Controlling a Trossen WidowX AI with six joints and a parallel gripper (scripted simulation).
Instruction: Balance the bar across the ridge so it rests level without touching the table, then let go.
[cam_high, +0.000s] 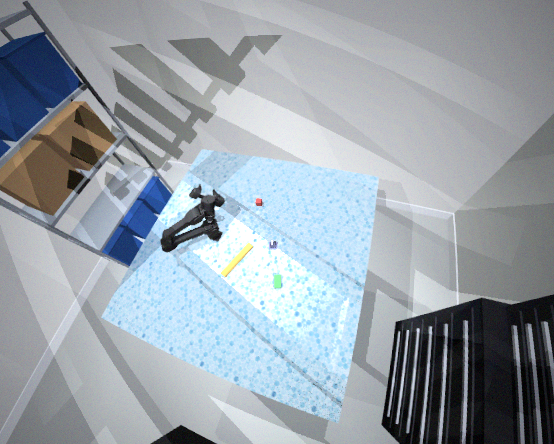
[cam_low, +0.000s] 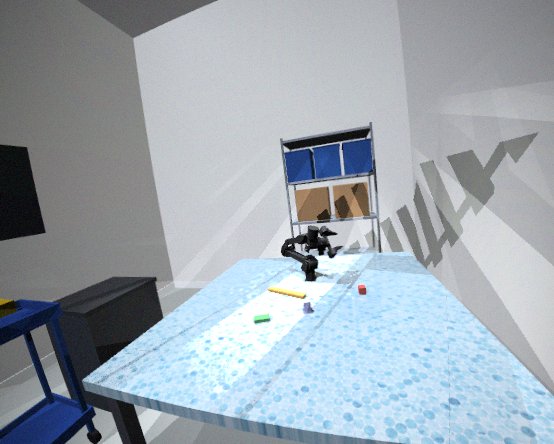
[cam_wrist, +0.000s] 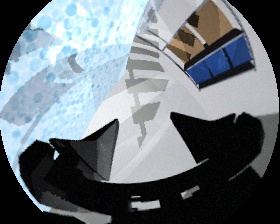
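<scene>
The bar is 290 mm to the right of my gripper tip, 250 mm ahead of it and 200 mm below it. From my gripper tip the other things lie so: red block (240 mm ahead, 190 mm below, 90 mm to the left); then green block (500 mm ahead, 340 mm to the right, 200 mm below).
</scene>
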